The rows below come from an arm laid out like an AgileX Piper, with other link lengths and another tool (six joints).
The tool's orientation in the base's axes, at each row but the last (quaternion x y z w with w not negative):
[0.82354, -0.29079, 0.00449, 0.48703]
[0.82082, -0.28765, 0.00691, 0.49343]
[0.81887, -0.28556, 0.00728, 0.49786]
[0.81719, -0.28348, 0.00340, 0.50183]
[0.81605, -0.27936, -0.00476, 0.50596]
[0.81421, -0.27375, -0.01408, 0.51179]
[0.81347, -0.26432, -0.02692, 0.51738]
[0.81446, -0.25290, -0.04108, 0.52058]
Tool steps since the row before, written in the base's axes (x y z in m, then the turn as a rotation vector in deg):
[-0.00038, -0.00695, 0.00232, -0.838, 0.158, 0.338]
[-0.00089, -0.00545, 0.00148, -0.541, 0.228, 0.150]
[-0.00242, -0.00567, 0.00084, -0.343, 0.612, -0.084]
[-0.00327, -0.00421, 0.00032, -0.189, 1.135, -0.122]
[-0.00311, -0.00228, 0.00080, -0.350, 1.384, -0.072]
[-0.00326, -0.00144, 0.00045, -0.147, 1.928, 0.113]
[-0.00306, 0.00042, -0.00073, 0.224, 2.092, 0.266]
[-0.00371, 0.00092, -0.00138, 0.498, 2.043, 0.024]
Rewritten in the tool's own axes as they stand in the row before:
[0.00366, 0.00452, 0.00448, -0.673, 0.619, -0.074]
[0.00223, 0.00351, 0.00392, -0.513, 0.301, -0.115]
[0.00083, 0.00377, 0.00488, -0.594, -0.114, -0.366]
[-0.00072, 0.00320, 0.00421, -0.716, -0.393, -0.820]
[-0.00135, 0.00282, 0.00239, -0.953, -0.361, -1.002]
[-0.00199, 0.00225, 0.00196, -0.983, -0.471, -1.601]
[-0.00299, 0.00047, 0.00096, -0.704, -0.542, -1.925]
[-0.00391, -0.00013, 0.00109, -0.492, -0.837, -1.865]

